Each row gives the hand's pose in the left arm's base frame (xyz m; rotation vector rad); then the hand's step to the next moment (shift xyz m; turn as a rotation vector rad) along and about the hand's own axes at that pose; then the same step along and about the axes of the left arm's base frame.
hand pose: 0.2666 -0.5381 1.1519 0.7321 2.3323 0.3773
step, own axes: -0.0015 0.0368 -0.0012 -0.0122 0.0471 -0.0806
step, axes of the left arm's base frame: 0.0150 0.0285 0.0178 -0.0269 0.0246 0.0868
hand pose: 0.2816 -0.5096 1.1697 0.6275 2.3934 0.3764
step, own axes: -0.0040 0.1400 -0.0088 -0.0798 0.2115 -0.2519
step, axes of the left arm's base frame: 0.0451 0.1154 0.0659 -0.0333 0.1096 0.3185
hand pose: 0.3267 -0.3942 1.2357 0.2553 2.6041 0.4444
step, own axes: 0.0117 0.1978 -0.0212 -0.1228 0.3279 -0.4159
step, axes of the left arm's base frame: -0.0009 0.1813 0.0827 -0.0649 0.1635 0.5144
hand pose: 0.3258 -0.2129 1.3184 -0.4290 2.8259 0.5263
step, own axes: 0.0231 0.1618 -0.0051 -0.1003 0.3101 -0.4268
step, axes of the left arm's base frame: -0.0750 0.1369 0.0488 -0.0819 0.1380 0.5125
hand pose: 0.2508 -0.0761 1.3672 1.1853 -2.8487 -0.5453
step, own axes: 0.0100 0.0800 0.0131 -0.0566 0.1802 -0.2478
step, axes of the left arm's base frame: -0.0639 0.0495 0.0120 -0.0488 0.0791 0.2974
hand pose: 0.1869 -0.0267 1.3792 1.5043 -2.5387 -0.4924
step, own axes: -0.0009 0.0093 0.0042 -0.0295 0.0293 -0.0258
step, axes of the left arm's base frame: -0.0084 0.0058 -0.0006 -0.0023 0.0335 0.0356
